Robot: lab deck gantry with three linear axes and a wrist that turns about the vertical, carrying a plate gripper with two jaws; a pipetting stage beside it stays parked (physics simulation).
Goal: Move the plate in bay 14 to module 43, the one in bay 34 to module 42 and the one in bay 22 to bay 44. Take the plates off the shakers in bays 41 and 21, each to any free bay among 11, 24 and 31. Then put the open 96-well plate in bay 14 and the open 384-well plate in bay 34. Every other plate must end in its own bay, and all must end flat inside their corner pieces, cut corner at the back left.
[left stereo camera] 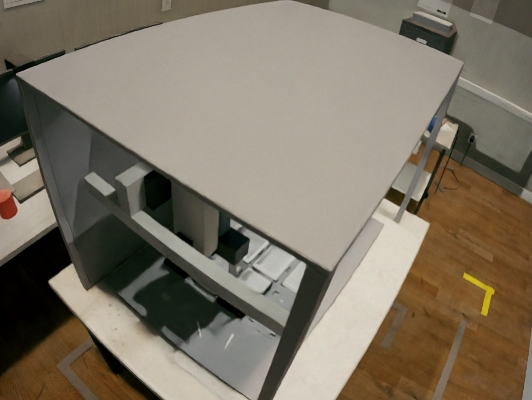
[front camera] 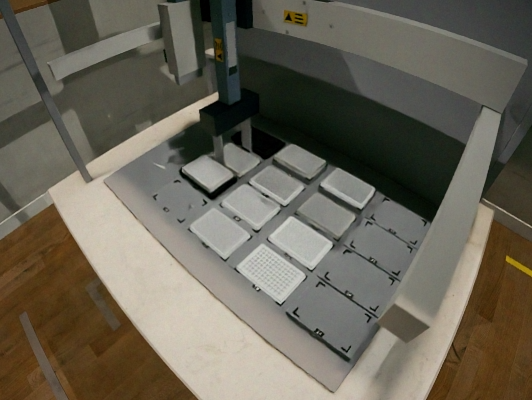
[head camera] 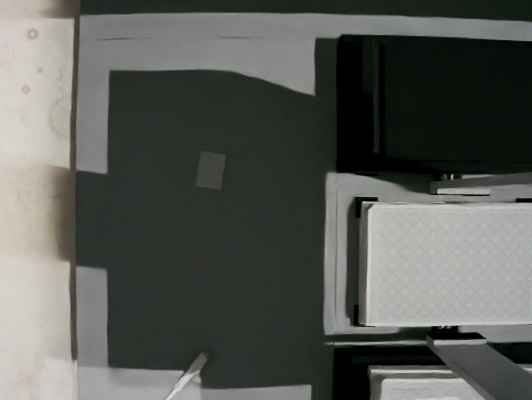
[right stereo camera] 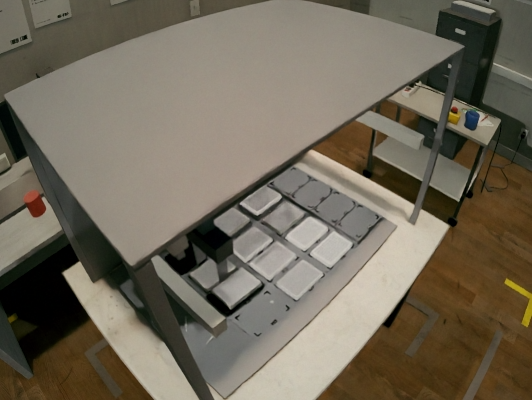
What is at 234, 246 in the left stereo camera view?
My gripper.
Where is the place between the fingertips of my gripper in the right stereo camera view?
At 212, 271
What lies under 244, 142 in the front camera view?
My gripper.
